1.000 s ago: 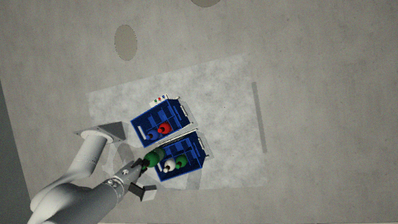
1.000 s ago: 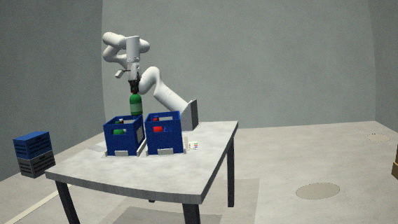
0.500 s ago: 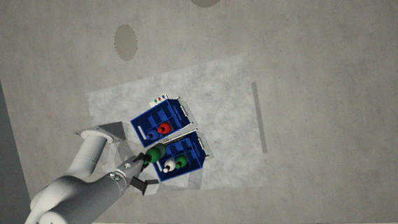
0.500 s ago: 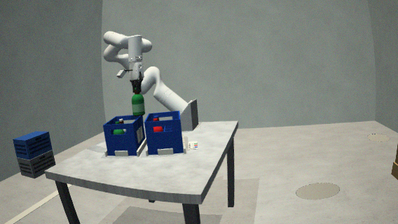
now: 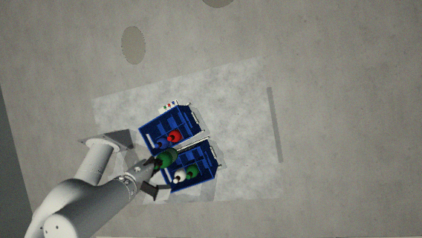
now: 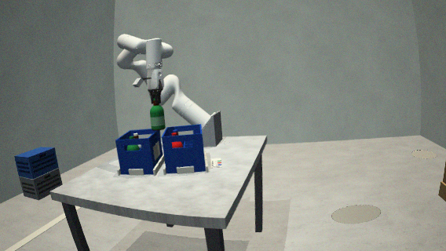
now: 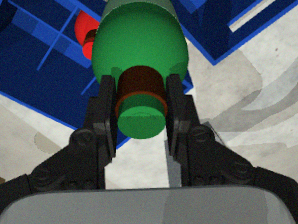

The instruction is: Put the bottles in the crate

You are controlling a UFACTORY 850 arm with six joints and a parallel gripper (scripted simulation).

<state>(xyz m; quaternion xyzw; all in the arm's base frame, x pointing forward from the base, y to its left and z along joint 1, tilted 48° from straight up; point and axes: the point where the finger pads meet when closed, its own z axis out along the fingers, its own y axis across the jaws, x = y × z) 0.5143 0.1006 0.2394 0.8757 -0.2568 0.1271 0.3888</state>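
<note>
Now: hand 70 mm above the green-label bottle. Round my hand: red-label bottle: 250 mm below, 80 mm to the left, 10 mm behind; white-label bottle: 250 mm below, 160 mm to the right, 40 mm behind; blue-label bottle: 250 mm below, 100 mm behind, 50 mm to the left.
</note>
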